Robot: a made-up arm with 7 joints. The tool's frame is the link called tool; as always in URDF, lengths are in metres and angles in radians. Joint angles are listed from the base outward.
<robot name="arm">
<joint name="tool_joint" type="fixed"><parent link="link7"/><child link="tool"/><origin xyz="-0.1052 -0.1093 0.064"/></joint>
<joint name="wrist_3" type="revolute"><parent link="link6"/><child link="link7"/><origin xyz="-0.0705 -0.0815 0.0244"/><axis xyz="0 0 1"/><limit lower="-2.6" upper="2.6"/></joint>
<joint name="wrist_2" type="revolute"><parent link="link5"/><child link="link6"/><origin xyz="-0.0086 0.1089 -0.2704"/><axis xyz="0 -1 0"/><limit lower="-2.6" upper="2.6"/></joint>
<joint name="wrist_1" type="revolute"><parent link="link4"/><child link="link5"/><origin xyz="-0.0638 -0.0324 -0.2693"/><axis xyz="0 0 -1"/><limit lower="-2.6" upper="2.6"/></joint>
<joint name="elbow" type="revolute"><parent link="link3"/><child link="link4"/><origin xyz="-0.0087 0.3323 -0.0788"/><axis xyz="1 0 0"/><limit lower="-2.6" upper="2.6"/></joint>
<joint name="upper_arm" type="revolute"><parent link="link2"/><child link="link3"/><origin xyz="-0.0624 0.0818 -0.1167"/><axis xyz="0 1 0"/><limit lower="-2.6" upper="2.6"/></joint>
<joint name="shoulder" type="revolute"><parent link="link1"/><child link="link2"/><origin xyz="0.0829 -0.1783 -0.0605"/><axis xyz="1 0 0"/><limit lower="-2.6" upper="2.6"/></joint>
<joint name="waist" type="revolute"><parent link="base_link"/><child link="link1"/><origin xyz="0 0 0.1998"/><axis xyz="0 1 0"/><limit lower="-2.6" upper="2.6"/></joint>
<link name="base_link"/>
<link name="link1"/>
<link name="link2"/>
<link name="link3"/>
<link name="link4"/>
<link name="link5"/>
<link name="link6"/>
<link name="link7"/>
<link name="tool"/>
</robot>
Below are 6 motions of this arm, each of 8 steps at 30 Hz.
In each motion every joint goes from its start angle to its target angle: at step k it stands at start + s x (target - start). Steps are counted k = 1, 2, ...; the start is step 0. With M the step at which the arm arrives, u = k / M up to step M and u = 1 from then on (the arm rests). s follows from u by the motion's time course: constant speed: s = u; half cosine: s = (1 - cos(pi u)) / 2; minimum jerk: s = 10 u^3 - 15 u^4 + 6 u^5.
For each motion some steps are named. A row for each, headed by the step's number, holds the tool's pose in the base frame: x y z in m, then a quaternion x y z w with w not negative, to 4 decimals.
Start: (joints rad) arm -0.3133 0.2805 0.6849 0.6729 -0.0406 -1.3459 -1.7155
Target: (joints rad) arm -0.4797 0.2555 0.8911 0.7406 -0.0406 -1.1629 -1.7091
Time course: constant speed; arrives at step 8
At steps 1, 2, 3, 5, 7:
1: -0.1353 0.6081 -0.0104 -0.3001 0.7039 -0.2469 0.5945
2: -0.1391 0.6057 -0.0073 -0.2935 0.7038 -0.2526 0.5956
3: -0.1427 0.6033 -0.0042 -0.2869 0.7036 -0.2585 0.5965
5: -0.1498 0.5987 0.0020 -0.2736 0.7031 -0.2705 0.5980
7: -0.1564 0.5944 0.0083 -0.2601 0.7025 -0.2828 0.5990

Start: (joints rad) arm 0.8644 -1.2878 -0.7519 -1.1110 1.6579 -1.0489 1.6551
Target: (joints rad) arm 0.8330 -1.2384 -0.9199 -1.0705 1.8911 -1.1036 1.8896
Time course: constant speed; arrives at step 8
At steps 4, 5, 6, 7, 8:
4: 0.0206 -0.5764 0.0934 -0.3647 -0.0528 0.5156 0.7735
5: 0.0265 -0.5773 0.0858 -0.3508 -0.0696 0.5272 0.7708
6: 0.0324 -0.5779 0.0782 -0.3372 -0.0868 0.5385 0.7673
7: 0.0384 -0.5780 0.0707 -0.3239 -0.1043 0.5496 0.7630
8: 0.0444 -0.5779 0.0632 -0.3110 -0.1222 0.5603 0.7579

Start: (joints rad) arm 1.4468 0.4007 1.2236 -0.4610 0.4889 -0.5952 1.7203
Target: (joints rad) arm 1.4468 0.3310 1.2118 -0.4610 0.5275 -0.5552 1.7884
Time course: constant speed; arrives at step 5
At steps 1, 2, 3, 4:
1: -0.3152 -0.0072 0.5914 -0.6668 -0.7393 -0.0765 0.0540
2: -0.3188 -0.0087 0.5906 -0.6647 -0.7414 -0.0780 0.0493
3: -0.3225 -0.0102 0.5898 -0.6625 -0.7435 -0.0796 0.0446
4: -0.3261 -0.0118 0.5890 -0.6603 -0.7455 -0.0813 0.0399

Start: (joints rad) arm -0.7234 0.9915 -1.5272 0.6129 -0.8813 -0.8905 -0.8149
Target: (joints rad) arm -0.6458 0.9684 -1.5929 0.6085 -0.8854 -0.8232 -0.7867
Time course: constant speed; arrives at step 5
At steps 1, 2, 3, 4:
1: 0.1511 0.3430 0.6313 0.3608 -0.7075 -0.0515 0.6055
2: 0.1627 0.3401 0.6302 0.3579 -0.7111 -0.0546 0.6027
3: 0.1743 0.3371 0.6290 0.3549 -0.7147 -0.0576 0.6000
4: 0.1857 0.3341 0.6276 0.3516 -0.7183 -0.0605 0.5972

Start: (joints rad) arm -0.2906 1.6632 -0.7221 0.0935 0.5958 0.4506 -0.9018
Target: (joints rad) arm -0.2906 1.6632 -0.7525 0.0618 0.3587 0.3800 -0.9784
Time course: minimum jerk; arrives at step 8
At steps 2, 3, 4, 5, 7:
2: 0.0552 0.5130 0.8499 0.7476 0.1253 -0.6192 0.2048
3: 0.0559 0.5155 0.8408 0.7545 0.1158 -0.6111 0.2094
4: 0.0572 0.5184 0.8286 0.7629 0.1034 -0.6006 0.2159
5: 0.0587 0.5210 0.8162 0.7706 0.0910 -0.5900 0.2230
7: 0.0609 0.5237 0.8016 0.7787 0.0768 -0.5779 0.2319

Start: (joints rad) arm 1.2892 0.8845 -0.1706 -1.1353 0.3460 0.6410 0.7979
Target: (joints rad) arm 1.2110 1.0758 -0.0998 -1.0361 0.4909 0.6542 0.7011
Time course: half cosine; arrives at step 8
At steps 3, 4, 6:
3: -0.3829 0.0654 0.2610 -0.1404 0.3186 0.2669 0.8987
4: -0.3809 0.0883 0.2618 -0.1346 0.3139 0.2319 0.9108
6: -0.3733 0.1311 0.2654 -0.1223 0.3062 0.1668 0.9292

